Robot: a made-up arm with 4 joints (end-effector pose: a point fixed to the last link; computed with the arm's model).
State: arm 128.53 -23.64 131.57 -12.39
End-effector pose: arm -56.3 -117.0 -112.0 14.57 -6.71 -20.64
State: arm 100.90 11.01 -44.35 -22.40
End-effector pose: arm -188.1 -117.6 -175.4 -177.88 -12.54 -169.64
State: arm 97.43 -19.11 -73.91 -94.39
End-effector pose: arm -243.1 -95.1 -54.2 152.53 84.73 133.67
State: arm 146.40 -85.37 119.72 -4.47
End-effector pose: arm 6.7 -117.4 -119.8 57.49 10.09 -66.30
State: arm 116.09 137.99 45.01 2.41
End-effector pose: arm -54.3 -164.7 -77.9 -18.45 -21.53 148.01
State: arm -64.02 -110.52 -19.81 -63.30
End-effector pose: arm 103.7 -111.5 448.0 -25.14 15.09 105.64
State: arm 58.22 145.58 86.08 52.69
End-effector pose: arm -243.1 -89.8 208.8 18.55 20.67 156.54
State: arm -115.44 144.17 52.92 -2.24
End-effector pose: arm 214.3 -150.7 246.8 -152.25 57.31 56.99
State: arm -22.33 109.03 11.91 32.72
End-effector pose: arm -111.6 -241.1 377.6 118.84 3.35 41.70
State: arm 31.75 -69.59 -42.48 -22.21
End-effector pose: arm -363.9 -79.9 198.8 -113.64 -29.54 76.87
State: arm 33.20 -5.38 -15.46 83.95
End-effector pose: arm -368.3 -94.1 397.1 -5.50 35.05 -6.12
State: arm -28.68 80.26 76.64 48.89
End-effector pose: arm 34.9 -114.3 376.3 118.87 -9.10 125.68
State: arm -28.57 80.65 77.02 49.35
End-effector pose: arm 34.7 -112.6 375.9 118.46 -9.71 126.29
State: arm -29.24 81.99 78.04 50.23
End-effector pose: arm 37.6 -108.4 374.5 117.97 -11.95 127.38
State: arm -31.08 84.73 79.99 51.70
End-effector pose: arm 45.1 -100.5 372.2 117.17 -16.54 129.13
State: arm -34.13 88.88 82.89 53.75
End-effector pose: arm 57.3 -88.8 369.5 115.63 -23.38 131.60
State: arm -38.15 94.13 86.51 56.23
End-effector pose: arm 73.6 -74.2 367.7 112.75 -31.73 134.77
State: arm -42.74 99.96 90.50 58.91
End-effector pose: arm 93.1 -58.7 367.4 108.07 -40.46 138.80
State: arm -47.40 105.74 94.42 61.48
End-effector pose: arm 114.3 -44.8 368.3 101.53 -48.32 143.77
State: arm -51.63 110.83 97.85 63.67
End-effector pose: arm 135.0 -34.1 369.4 93.86 -54.44 149.37
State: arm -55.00 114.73 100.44 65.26
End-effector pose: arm 152.4 -27.3 369.9 86.68 -58.54 154.54
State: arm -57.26 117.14 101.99 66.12
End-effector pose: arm 164.2 -24.0 369.3 81.94 -60.92 157.84
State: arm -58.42 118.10 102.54 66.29
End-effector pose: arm 169.9 -23.2 368.0 80.54 -62.07 158.60
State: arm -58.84 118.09 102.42 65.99
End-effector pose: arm 171.3 -23.9 366.3 81.68 -62.53 157.41
